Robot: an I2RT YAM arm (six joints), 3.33 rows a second.
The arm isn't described. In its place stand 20 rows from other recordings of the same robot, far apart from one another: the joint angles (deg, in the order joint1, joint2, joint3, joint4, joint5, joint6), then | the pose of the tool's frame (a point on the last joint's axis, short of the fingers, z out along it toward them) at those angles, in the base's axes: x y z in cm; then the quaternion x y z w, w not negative.
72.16 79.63 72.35 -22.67 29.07 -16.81 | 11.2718 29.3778 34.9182 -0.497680 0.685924 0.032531 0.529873
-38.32 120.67 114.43 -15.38 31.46 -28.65 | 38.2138 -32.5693 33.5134 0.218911 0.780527 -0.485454 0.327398
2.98 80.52 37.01 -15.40 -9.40 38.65 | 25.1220 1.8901 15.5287 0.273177 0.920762 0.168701 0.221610
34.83 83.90 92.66 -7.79 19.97 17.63 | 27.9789 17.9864 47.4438 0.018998 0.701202 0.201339 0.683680
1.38 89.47 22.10 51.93 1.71 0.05 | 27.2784 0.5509 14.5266 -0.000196 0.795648 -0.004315 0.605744
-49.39 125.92 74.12 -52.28 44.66 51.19 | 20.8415 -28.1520 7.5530 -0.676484 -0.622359 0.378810 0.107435
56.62 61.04 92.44 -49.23 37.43 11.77 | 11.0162 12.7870 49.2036 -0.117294 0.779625 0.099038 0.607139
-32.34 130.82 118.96 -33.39 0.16 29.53 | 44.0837 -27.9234 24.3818 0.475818 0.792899 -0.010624 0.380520
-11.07 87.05 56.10 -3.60 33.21 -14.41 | 32.2929 -8.3048 24.3749 0.108172 0.851790 -0.345052 0.379066
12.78 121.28 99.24 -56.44 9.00 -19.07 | 41.9103 8.9354 19.5842 -0.264580 0.955978 -0.083435 0.095619
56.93 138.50 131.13 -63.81 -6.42 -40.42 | 27.1504 42.4259 21.2981 -0.745754 0.643546 0.078108 0.153619
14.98 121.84 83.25 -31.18 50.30 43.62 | 41.4399 8.2529 14.1085 0.292729 0.844980 -0.287060 0.343387
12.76 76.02 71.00 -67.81 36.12 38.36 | 23.4677 3.1629 30.9836 0.253401 0.906466 -0.215306 0.260291
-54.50 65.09 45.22 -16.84 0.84 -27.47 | 14.3282 -20.1773 26.0585 0.212072 0.868260 -0.299066 0.334229
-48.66 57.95 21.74 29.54 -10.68 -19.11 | 15.1111 -16.1776 22.8284 0.129865 0.734986 -0.311305 0.588234
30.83 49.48 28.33 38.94 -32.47 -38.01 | 15.9950 11.7721 31.3534 -0.506137 0.339031 0.115850 0.784514
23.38 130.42 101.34 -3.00 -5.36 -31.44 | 48.2578 21.2254 18.9721 -0.422449 0.765459 0.006818 0.485349
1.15 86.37 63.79 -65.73 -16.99 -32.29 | 25.5469 1.5533 23.0300 -0.286594 0.946485 0.138372 0.053697
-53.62 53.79 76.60 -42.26 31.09 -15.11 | 8.3153 -14.3861 44.2008 0.405485 0.691490 -0.494655 0.335768
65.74 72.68 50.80 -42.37 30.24 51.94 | 11.3570 20.8364 23.5554 -0.055361 0.941277 0.052502 0.328902
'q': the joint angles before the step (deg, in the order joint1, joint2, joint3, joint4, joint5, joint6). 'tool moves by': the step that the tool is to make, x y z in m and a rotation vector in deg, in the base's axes. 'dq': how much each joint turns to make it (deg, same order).
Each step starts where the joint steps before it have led.
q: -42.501, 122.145, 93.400, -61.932, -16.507, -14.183
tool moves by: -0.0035, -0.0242, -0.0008, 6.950, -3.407, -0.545
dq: -3.358, 4.701, 6.955, -5.804, -7.234, -3.321
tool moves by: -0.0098, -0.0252, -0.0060, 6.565, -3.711, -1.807
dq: -3.804, 4.666, 5.802, -4.916, -6.909, -3.082
